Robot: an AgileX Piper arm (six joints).
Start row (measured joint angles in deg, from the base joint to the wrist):
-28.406, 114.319, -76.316, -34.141, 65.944, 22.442
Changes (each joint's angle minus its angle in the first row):
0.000, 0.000, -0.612, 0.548, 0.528, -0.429
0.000, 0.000, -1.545, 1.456, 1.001, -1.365
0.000, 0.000, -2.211, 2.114, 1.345, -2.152
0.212, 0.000, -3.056, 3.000, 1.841, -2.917
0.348, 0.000, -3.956, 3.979, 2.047, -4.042
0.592, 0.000, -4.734, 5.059, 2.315, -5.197
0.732, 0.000, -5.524, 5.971, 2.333, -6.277
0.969, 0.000, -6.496, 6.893, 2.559, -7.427
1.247, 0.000, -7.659, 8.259, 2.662, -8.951
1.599, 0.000, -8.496, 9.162, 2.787, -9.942
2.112, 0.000, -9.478, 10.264, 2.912, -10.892
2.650, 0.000, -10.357, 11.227, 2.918, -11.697
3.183, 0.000, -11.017, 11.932, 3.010, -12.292
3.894, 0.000, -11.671, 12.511, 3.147, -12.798
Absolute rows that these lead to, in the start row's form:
-28.406, 114.319, -76.928, -33.593, 66.472, 22.013
-28.406, 114.319, -77.861, -32.685, 66.945, 21.077
-28.406, 114.319, -78.527, -32.027, 67.289, 20.290
-28.194, 114.319, -79.372, -31.141, 67.785, 19.525
-28.058, 114.319, -80.272, -30.162, 67.991, 18.400
-27.814, 114.319, -81.050, -29.082, 68.259, 17.245
-27.674, 114.319, -81.840, -28.170, 68.277, 16.165
-27.437, 114.319, -82.812, -27.248, 68.503, 15.015
-27.159, 114.319, -83.975, -25.882, 68.606, 13.491
-26.807, 114.319, -84.812, -24.979, 68.731, 12.500
-26.294, 114.319, -85.794, -23.877, 68.856, 11.550
-25.756, 114.319, -86.673, -22.914, 68.862, 10.745
-25.223, 114.319, -87.333, -22.209, 68.954, 10.150
-24.512, 114.319, -87.987, -21.630, 69.091, 9.644

